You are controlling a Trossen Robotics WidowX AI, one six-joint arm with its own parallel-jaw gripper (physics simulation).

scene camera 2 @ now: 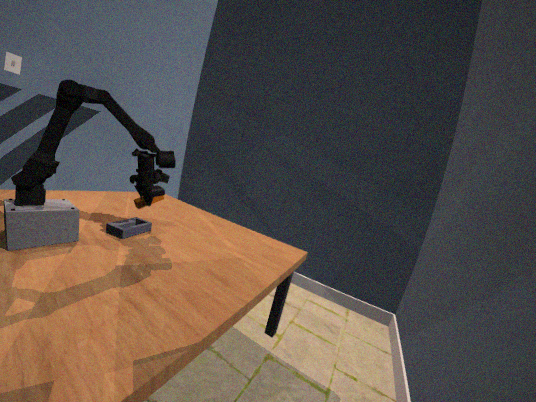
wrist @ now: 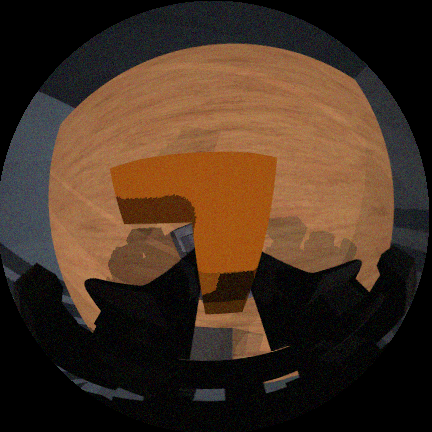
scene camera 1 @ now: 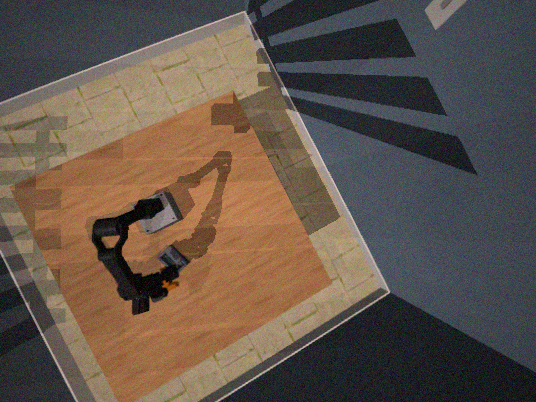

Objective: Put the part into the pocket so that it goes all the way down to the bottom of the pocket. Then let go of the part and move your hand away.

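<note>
The part is an orange L-shaped block. My gripper is shut on it, with a finger on each side of one leg in the wrist view, and holds it in the air above the table. The pocket is a grey open-topped rectangular tray on the table. In scene camera 2 the part hangs above and behind the pocket's right end, apart from it. In the wrist view the part and a finger hide most of the pocket.
The arm stands on a grey base box beside the pocket. The wooden table has its edge and corner to the right in scene camera 2. Shadows of the arm lie across the table top.
</note>
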